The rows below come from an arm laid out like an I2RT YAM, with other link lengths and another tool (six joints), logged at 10 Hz.
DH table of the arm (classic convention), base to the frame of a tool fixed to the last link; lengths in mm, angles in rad. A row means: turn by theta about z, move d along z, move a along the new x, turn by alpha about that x. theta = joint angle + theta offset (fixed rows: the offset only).
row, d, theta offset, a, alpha
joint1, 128.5, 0, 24.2, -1.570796
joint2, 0, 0, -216.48, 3.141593
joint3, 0, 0.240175, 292.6, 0
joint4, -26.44, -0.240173, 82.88, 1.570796
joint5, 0, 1.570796, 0, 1.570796
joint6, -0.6, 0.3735, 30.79, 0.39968
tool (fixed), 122.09, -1.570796, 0, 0
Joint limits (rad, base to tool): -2.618..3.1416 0..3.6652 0..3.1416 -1.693..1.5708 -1.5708..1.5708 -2.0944..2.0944
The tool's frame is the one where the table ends.
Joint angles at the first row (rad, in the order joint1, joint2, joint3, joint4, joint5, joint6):
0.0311, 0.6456, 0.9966, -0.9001, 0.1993, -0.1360
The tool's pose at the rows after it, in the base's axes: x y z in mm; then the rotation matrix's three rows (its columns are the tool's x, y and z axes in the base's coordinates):
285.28, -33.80, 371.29; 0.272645, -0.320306, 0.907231; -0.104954, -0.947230, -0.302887; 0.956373, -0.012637, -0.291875
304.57, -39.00, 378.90; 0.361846, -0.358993, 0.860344; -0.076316, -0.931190, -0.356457; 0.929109, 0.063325, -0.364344
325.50, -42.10, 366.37; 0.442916, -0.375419, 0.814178; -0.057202, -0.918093, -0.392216; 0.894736, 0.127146, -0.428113
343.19, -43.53, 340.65; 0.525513, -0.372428, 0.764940; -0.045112, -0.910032, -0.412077; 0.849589, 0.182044, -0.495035
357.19, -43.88, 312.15; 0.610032, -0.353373, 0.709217; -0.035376, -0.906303, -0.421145; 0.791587, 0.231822, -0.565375
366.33, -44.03, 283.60; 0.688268, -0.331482, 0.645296; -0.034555, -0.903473, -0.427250; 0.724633, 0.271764, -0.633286
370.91, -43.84, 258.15; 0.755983, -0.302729, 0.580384; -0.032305, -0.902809, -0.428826; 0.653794, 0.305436, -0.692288
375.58, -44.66, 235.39; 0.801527, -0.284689, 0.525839; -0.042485, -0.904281, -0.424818; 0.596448, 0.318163, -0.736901
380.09, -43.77, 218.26; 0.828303, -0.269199, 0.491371; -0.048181, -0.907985, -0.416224; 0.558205, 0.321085, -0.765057
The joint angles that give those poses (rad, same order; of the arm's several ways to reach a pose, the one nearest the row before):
0.0311, 0.8684, 1.2407, -1.0985, 0.2638, -0.1295
0.0311, 1.0428, 1.4078, -1.1915, 0.3244, -0.1288
0.0311, 1.1664, 1.4750, -1.2274, 0.3649, -0.1272
0.0311, 1.2560, 1.4803, -1.2392, 0.3870, -0.1269
0.0311, 1.3403, 1.4811, -1.2579, 0.3973, -0.1299
0.0311, 1.4185, 1.4819, -1.2854, 0.4007, -0.1261
0.0311, 1.4845, 1.4818, -1.3174, 0.4004, -0.1264
0.0261, 1.5444, 1.4818, -1.3316, 0.3889, -0.1234
0.0254, 1.5902, 1.4818, -1.3319, 0.3767, -0.1230

